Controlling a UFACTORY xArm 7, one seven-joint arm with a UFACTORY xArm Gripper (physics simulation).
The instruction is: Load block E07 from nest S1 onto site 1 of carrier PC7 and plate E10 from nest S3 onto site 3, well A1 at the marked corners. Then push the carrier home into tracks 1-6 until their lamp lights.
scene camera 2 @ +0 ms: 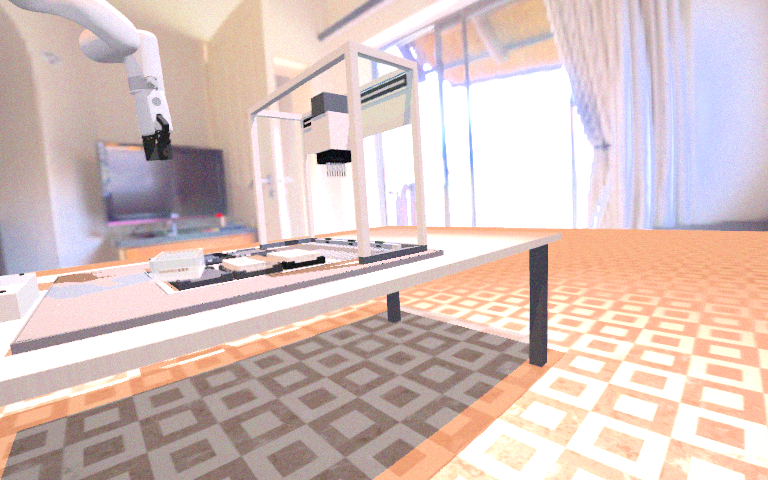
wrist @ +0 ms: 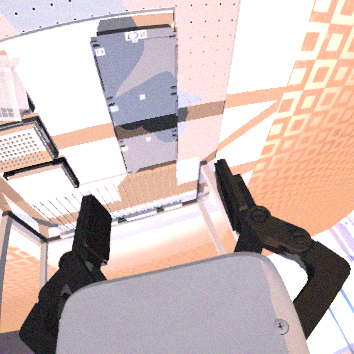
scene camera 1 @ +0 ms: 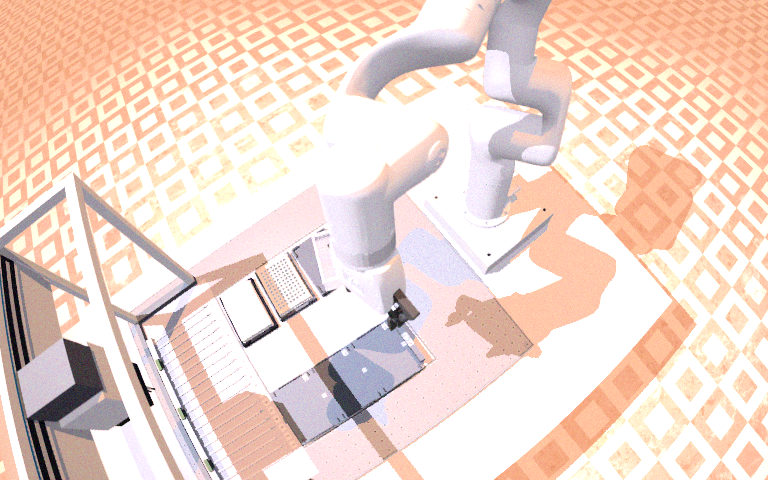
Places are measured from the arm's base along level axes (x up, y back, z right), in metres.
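Where they show: gripper, between the fingertips: [scene camera 2: 159, 160] [wrist: 157, 189] [scene camera 1: 375, 304]; arm's base, origin of its link: [scene camera 1: 484, 204].
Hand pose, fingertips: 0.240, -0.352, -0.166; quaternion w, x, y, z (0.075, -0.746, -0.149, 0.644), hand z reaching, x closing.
Note:
Things, the pixels of their top centre, and the offset from my fingertips, as dx, dy, dz.
- carrier PC7, centre of its top: [wrist: 146, 122] [scene camera 1: 344, 380] [scene camera 2: 216, 250] -0.247, -0.116, -0.044
- clear tall box, centre of its top: [scene camera 1: 334, 252] [scene camera 2: 177, 252] -0.217, -0.013, +0.213
- perforated white plate, centre of its top: [scene camera 1: 282, 283] [wrist: 12, 152] [scene camera 2: 248, 260] -0.251, -0.150, +0.219
- smooth white plate, centre of its top: [scene camera 1: 244, 309] [scene camera 2: 292, 252] [wrist: 42, 185] -0.251, -0.258, +0.201
My gripper [scene camera 1: 398, 316] [scene camera 2: 157, 155] [wrist: 157, 189] is open and empty, high above the table; in scene camera 1 it appears over the labelled end of carrier PC7 [scene camera 1: 370, 391] [wrist: 155, 56]. The carrier is a long blue-grey tray with bare sites and small white labels, lying short of the slotted tracks [scene camera 1: 201, 367] [wrist: 150, 182]. Beside it stand a clear tall box [scene camera 2: 176, 263] [wrist: 10, 90], partly hidden by the arm in scene camera 1, a perforated white plate [scene camera 1: 287, 281] [scene camera 2: 246, 263] [wrist: 20, 148] and a smooth white plate [scene camera 1: 246, 310] [wrist: 42, 181], in dark-edged nests. I cannot read E07, E10 or the nest labels.
A pale gantry frame [scene camera 1: 94, 254] [scene camera 2: 355, 169] stands over the far part of the tracks. Its boxy head [scene camera 1: 50, 370] [scene camera 2: 328, 133] hangs there with pins underneath. Small green parts [scene camera 1: 181, 413] line the tracks' end. The robot's base [scene camera 1: 489, 226] stands on the opposite side.

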